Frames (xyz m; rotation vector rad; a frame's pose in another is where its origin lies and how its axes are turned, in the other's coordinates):
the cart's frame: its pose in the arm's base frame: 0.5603 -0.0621 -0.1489 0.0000 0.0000 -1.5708
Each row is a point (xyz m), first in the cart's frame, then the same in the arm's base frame.
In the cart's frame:
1: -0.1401 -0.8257 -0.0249
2: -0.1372 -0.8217 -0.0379
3: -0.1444 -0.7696 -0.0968
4: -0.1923 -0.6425 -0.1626
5: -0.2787 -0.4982 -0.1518
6: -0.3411 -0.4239 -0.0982
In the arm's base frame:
1: -0.2654 0.0780 -0.1738
2: -0.2614 0.0751 -0.1868
3: -0.2093 0.0823 -0.2457
4: -0.0822 0.1302 -0.3115
5: 0.0621 0.2166 -0.3007
6: 0.1364 0.2790 -0.2471

